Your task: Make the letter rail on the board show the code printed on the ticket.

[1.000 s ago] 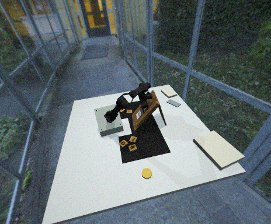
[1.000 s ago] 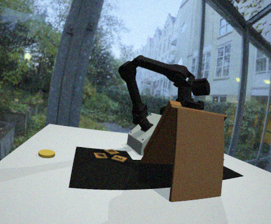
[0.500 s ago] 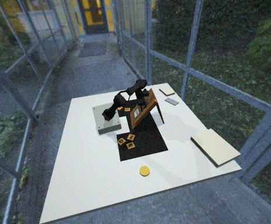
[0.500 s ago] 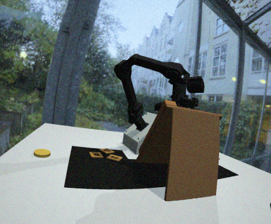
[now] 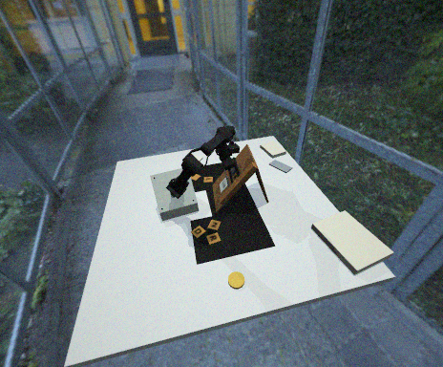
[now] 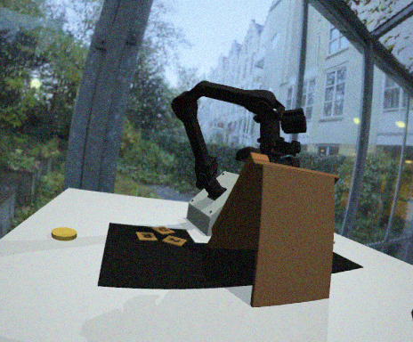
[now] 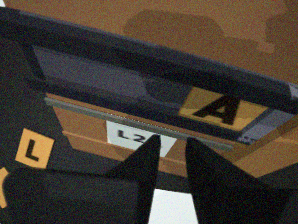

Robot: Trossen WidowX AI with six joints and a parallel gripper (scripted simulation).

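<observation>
The orange tile marked 2 is 160 mm behind my gripper tip, 180 mm to the right of it and 200 mm below it. Also, from my gripper tip: orange tile marked l 80 mm behind, 200 mm to the left, 200 mm below; then black mat 110 mm behind, 10 mm to the right, 200 mm below; then white ticket 30 mm behind, 20 mm to the left, 120 mm below.
</observation>
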